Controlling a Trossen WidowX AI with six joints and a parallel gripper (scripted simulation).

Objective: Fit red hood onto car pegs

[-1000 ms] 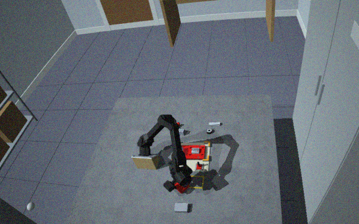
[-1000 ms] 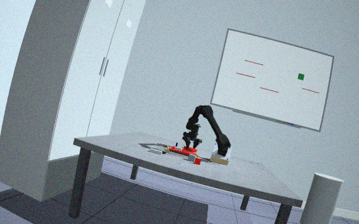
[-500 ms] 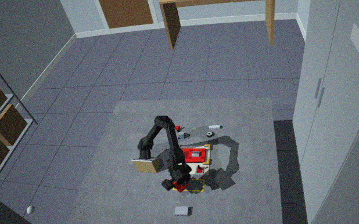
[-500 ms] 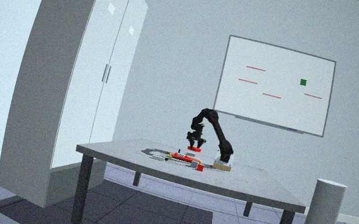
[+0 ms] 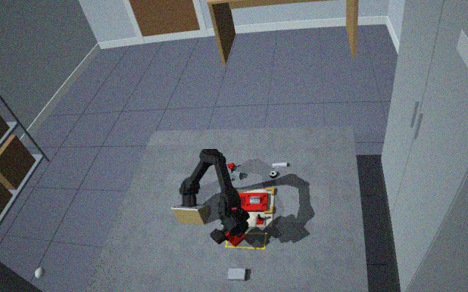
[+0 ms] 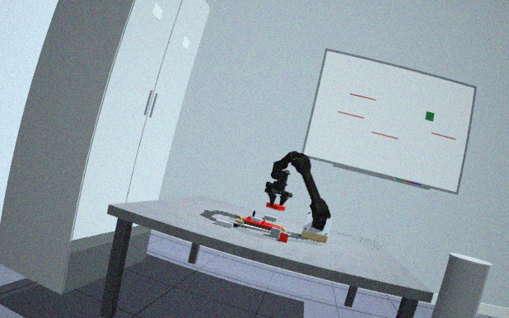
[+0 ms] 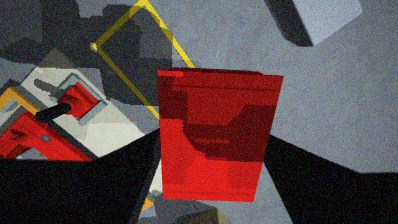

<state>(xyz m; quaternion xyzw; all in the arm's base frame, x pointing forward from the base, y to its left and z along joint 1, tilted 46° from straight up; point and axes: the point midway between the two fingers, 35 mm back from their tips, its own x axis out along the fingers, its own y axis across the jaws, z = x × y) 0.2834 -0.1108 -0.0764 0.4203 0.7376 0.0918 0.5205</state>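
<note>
Right now the white jig is 1 cm ahead of my gripper tip, 23 cm to the left of it and 9 cm below it. The rest, counted from my gripper tip: red hood 1 cm above.
</note>
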